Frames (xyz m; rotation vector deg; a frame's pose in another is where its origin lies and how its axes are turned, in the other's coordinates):
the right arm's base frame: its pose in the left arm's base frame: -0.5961 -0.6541 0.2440 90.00 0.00 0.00
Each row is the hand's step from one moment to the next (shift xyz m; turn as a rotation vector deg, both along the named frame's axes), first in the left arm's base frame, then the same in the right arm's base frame.
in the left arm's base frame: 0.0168 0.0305 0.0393 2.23 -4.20 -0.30
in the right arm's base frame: 0.0168 0.0393 -0.0305 2.23 -0.30 4.20
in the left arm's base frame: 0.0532 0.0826 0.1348 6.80 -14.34 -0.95
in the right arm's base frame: 0.0532 0.1348 -0.0826 6.80 -0.95 14.34
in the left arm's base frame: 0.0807 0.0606 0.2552 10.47 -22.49 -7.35
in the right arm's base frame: 0.0807 0.2552 -0.0606 10.47 -7.35 22.49
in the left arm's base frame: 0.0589 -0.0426 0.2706 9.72 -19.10 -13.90
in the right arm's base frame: 0.0589 0.2706 0.0426 9.72 -13.90 19.10
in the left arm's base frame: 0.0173 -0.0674 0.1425 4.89 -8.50 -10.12
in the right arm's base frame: 0.0173 0.1425 0.0674 4.89 -10.12 8.50
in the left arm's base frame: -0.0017 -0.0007 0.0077 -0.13 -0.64 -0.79
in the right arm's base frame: -0.0017 0.0077 0.0007 -0.13 -0.79 0.64
